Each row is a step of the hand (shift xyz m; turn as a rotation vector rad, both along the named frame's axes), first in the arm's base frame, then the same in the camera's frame.
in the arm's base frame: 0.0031 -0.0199 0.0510 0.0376 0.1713 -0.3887
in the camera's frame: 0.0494 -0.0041 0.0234 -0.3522 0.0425 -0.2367
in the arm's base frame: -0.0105 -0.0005 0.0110 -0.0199 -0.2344 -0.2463
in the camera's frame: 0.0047 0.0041 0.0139 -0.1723 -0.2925 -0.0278
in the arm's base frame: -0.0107 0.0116 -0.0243 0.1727 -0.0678 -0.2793
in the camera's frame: -0.0283 0.0051 -0.0036 -0.1454 -0.1683 -0.2509
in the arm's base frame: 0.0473 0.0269 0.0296 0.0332 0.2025 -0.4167
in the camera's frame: 0.0419 0.0284 -0.0357 -0.3848 0.0643 -0.2521
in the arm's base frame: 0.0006 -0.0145 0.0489 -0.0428 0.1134 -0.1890
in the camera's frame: 0.0453 0.0007 0.0234 -0.2060 0.0568 -0.0690
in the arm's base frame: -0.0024 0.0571 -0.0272 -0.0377 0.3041 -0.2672
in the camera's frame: -0.0364 0.0463 -0.0232 -0.3104 0.2136 -0.1526
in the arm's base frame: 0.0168 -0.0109 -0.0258 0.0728 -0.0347 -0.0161
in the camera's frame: -0.0121 -0.0200 -0.0228 0.0273 -0.0466 -0.0620
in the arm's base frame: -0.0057 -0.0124 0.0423 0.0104 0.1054 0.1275
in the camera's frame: 0.0363 0.0015 0.0256 0.0926 0.1363 0.0182
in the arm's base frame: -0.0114 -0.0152 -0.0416 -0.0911 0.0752 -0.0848
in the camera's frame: -0.0379 -0.0253 -0.0036 -0.1310 0.0574 0.0261
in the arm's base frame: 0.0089 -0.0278 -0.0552 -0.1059 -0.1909 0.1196
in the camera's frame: -0.0375 -0.0438 -0.0240 0.0930 -0.1323 0.1892
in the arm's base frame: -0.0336 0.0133 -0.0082 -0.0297 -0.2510 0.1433
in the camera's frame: -0.0255 0.0143 0.0228 0.1614 -0.1916 0.1471
